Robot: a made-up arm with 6 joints.
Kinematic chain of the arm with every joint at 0, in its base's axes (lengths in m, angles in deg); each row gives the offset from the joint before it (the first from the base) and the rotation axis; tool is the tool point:
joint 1: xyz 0 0 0.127 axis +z
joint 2: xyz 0 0.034 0 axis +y
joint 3: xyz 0 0 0.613 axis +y
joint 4: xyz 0 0 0.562 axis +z
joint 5: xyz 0 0 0 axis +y
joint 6: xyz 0 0 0.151 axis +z
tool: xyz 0 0 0
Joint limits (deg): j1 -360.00..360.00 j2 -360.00..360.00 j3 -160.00..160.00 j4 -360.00..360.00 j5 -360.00..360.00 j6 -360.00..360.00
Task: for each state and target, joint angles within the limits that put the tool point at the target. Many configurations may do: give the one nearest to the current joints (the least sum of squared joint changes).
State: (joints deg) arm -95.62 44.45 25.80 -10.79 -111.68 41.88
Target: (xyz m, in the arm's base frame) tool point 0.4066 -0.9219 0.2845
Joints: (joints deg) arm -69.93 62.18 56.97 -15.58 -128.84 41.88
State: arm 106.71 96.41 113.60 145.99 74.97 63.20
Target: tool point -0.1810 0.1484 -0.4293
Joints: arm 109.15 99.14 133.25 142.71 74.85 63.20
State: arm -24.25 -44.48 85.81 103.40 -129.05 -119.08
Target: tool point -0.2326 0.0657 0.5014
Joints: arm -30.33 -79.52 129.05 112.59 -137.18 -119.08
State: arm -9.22 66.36 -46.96 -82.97 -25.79 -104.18
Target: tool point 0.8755 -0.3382 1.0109
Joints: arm -25.86 60.34 -25.24 -84.23 -16.85 -104.18
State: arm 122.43 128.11 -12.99 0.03 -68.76 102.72
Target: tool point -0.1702 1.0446 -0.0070
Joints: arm 97.92 125.21 -42.23 3.58 -83.21 102.72
